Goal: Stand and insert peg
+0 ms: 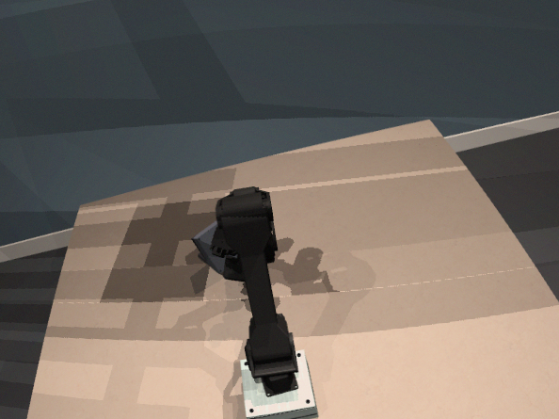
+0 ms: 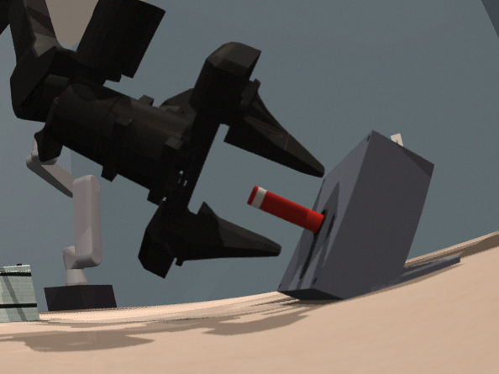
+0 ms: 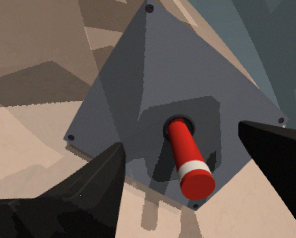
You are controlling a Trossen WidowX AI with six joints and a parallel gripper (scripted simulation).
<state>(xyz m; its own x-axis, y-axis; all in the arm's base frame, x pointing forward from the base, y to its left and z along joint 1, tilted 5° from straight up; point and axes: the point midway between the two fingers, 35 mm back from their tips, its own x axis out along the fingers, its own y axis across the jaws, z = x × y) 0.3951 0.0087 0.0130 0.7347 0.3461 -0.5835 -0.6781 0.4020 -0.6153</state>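
Right now my gripper tip is 10 mm to the left of the red peg, 10 mm below it and 10 mm past it. Also, from my gripper tip: sloped panel (30 mm ahead, 20 mm below, 10 mm to the left).
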